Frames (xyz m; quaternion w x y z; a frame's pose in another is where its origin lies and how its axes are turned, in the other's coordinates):
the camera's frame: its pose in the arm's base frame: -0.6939 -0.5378 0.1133 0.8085 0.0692 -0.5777 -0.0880
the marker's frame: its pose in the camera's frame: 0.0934 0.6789 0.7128 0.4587 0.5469 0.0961 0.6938
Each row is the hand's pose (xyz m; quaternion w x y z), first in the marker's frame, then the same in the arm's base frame.
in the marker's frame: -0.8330 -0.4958 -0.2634 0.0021 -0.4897 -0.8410 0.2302
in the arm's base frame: -0.3817 -0.1360 0.2308 0.3916 -0.4238 0.8103 0.1021
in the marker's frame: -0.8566 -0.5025 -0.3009 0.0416 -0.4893 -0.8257 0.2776
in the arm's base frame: -0.3581 -0.1292 0.1932 0.4095 -0.4009 0.8182 0.0461
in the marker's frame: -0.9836 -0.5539 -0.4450 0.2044 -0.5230 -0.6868 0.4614
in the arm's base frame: -0.2259 -0.1179 0.0452 0.4492 -0.2299 0.8453 -0.1755
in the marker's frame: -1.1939 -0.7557 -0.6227 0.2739 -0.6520 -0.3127 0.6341
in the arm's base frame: 0.0798 -0.0818 -0.1025 0.4470 0.1869 0.8197 -0.3057
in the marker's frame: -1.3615 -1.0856 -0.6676 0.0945 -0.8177 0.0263 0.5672
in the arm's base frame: 0.4480 -0.0328 -0.0718 0.3616 0.5429 0.7507 -0.1051
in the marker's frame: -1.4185 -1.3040 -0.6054 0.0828 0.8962 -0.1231 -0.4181
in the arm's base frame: 0.6496 -0.0127 0.0455 0.2818 0.6320 0.7109 0.1258
